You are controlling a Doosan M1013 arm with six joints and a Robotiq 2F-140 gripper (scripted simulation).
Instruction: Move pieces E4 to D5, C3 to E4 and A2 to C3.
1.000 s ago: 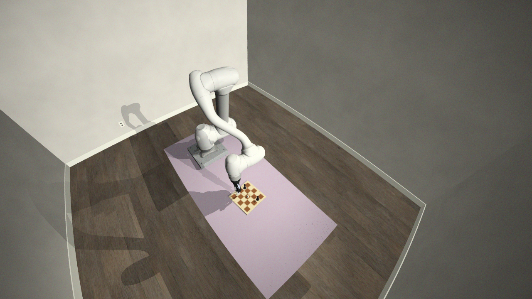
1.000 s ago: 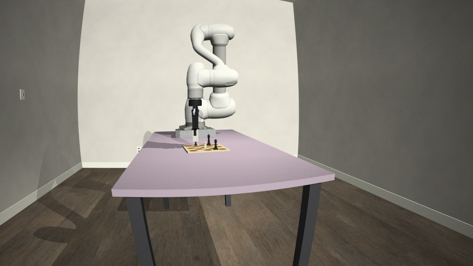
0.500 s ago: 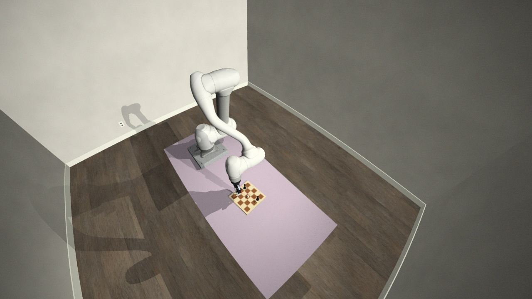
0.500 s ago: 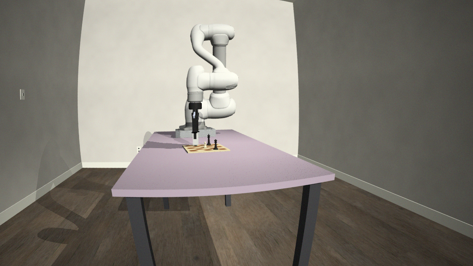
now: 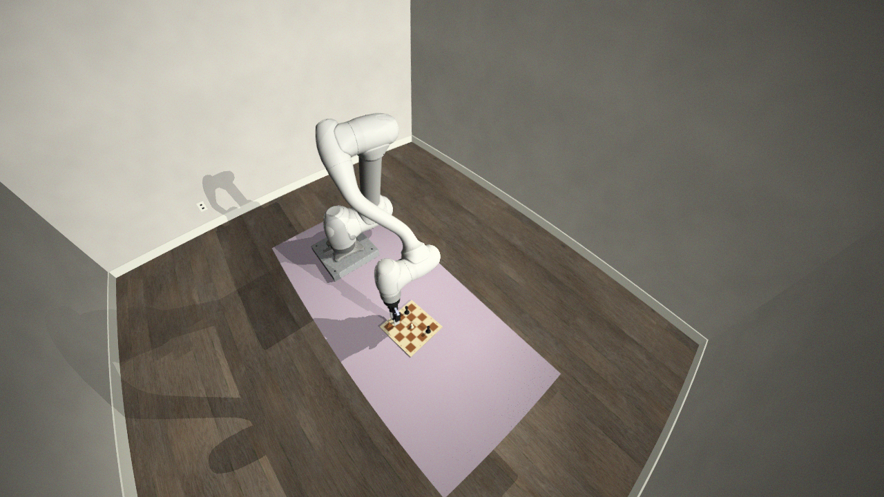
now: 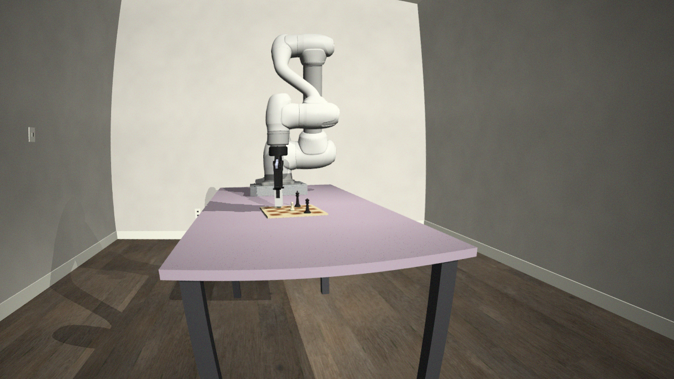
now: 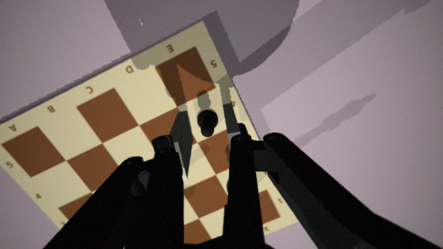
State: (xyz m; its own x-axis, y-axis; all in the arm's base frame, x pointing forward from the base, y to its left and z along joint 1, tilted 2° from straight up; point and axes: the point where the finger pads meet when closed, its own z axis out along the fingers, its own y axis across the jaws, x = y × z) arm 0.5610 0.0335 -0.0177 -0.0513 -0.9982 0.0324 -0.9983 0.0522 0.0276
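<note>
Now: the black pawn 30 mm below my hand. From my hand the other things lie so: white pawn 70 mm ahead, 50 mm to the left, 30 mm below; then chessboard 70 mm ahead, 50 mm to the left, 40 mm below; then tall black piece 10 mm behind, 70 mm to the left, 10 mm below.
</note>
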